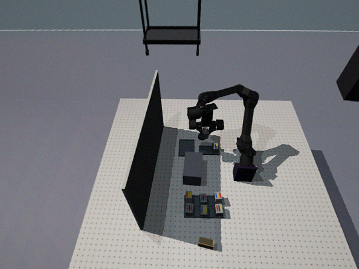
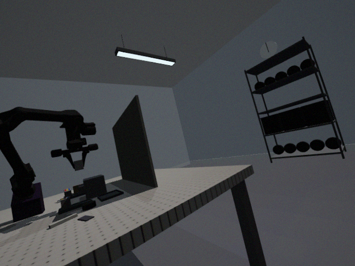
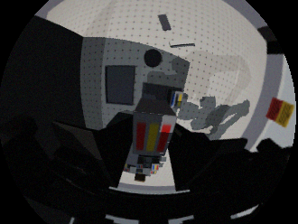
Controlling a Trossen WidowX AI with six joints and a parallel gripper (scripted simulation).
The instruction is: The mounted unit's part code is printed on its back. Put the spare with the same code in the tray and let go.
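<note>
The dark square tray is 110 mm ahead of my gripper tip, 10 mm to the right of it and 160 mm below it. Also, from my gripper tip: thin rod 50 mm behind, 190 mm to the right, 160 mm below; then tall black panel 270 mm ahead, 180 mm to the left, 60 mm above; then grey mounted unit 40 mm ahead, 170 mm to the left, 120 mm below.
</note>
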